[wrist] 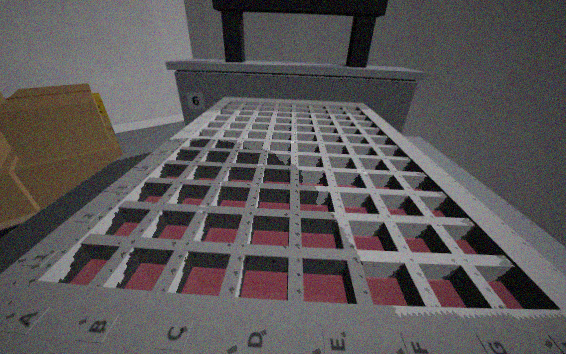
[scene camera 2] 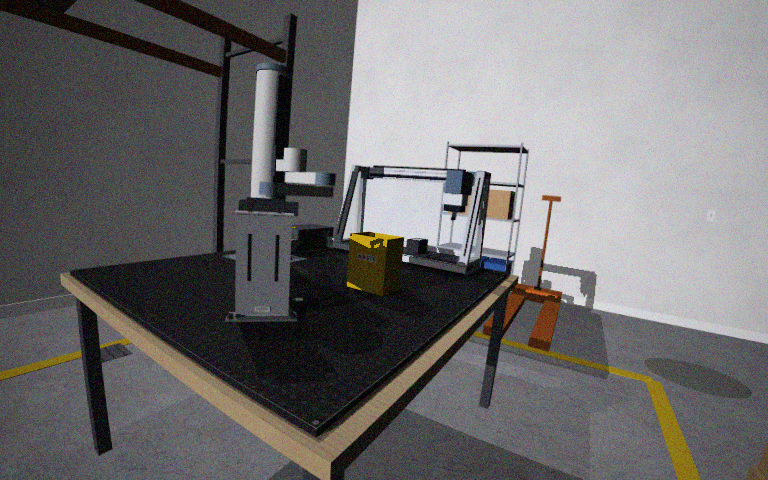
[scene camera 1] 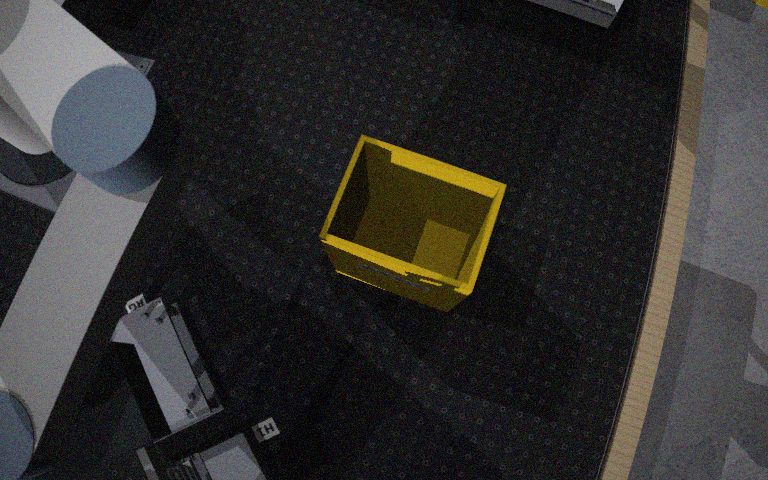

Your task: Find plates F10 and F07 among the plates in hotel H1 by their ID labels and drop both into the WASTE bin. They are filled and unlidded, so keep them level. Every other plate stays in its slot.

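Places are measured from the arm's base along level axes (x ahead, y left, z up), in metres.
Where they show: gripper, fingertip midpoint: (wrist: 291, 150).
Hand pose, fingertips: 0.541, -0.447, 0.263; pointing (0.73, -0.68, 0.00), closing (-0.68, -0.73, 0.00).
Note:
Each offset is from my fingertips to the centre of the thing, as dx, dy, dz. "pt": to the spot under its first point.
The yellow WASTE bin @[+0.105, +0.421, -0.150] (scene camera 1: 447, 172) (scene camera 2: 360, 274) stands upright and open on the table, with no plate visible inside. Part of hotel H1 @[pt -0.022, +0.076, -0.242] (scene camera 1: 232, 459) shows at the bottom of scene camera 1, beside its H1 tag. The wrist view shows an unlidded, level plate @[-0.020, +0.018, +0.009] (wrist: 260, 297) from above, with red liquid in its wells and column letters along its near edge. No plate ID is readable. My gripper is shut on a plate, but its fingers are out of sight. I cannot tell whether the plate in the wrist view is the held one.
The grey stand tagged RG @[-0.157, +0.146, -0.215] (scene camera 1: 150, 333) lies between hotel and bin. My arm (scene camera 1: 73, 254) (scene camera 2: 308, 178) crosses the left of scene camera 1. A gantry machine (scene camera 2: 413, 172) stands behind the bin. A grey block marked 6 @[pt +0.027, -0.026, +0.021] (wrist: 295, 90) is beyond the plate, with a cardboard box (wrist: 60, 125) at left.

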